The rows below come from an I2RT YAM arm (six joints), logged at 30 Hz.
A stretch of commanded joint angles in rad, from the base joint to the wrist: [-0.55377 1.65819 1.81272 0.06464 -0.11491 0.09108]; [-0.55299 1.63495 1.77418 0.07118 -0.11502 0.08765]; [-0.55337 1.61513 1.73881 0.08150 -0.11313 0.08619]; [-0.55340 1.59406 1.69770 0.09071 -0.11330 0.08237]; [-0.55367 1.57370 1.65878 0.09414 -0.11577 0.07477]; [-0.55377 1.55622 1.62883 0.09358 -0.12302 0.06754]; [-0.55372 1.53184 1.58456 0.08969 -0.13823 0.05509]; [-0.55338 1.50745 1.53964 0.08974 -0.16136 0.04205]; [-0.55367 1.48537 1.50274 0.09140 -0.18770 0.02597]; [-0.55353 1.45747 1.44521 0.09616 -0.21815 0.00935]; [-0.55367 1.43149 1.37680 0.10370 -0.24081 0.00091]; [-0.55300 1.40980 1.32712 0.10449 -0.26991 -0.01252]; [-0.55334 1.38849 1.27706 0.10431 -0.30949 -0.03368]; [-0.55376 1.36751 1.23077 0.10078 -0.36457 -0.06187]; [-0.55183 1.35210 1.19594 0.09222 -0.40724 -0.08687]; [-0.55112 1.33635 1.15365 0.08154 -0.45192 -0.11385]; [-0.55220 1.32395 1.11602 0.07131 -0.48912 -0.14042]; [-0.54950 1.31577 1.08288 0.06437 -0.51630 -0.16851]
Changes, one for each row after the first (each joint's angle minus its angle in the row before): [0.00078 -0.02324 -0.03854 0.00654 -0.00011 -0.00343]; [-0.00038 -0.01982 -0.03537 0.01032 0.00189 -0.00146]; [-0.00003 -0.02107 -0.04111 0.00921 -0.00017 -0.00382]; [-0.00027 -0.02036 -0.03892 0.00343 -0.00247 -0.00760]; [-0.00010 -0.01748 -0.02995 -0.00056 -0.00725 -0.00723]; [0.00005 -0.02438 -0.04427 -0.00389 -0.01521 -0.01245]; [0.00034 -0.02439 -0.04492 0.00005 -0.02313 -0.01304]; [-0.00029 -0.02208 -0.03690 0.00166 -0.02634 -0.01608]; [0.00014 -0.02790 -0.05753 0.00476 -0.03045 -0.01662]; [-0.00014 -0.02598 -0.06841 0.00754 -0.02266 -0.00844]; [0.00067 -0.02169 -0.04968 0.00079 -0.02910 -0.01343]; [-0.00034 -0.02131 -0.05006 -0.00018 -0.03958 -0.02116]; [-0.00042 -0.02098 -0.04629 -0.00353 -0.05508 -0.02819]; [0.00193 -0.01541 -0.03483 -0.00856 -0.04267 -0.02500]; [0.00071 -0.01575 -0.04229 -0.01068 -0.04468 -0.02698]; [-0.00108 -0.01240 -0.03763 -0.01023 -0.03720 -0.02657]; [0.00270 -0.00818 -0.03314 -0.00694 -0.02718 -0.02809]
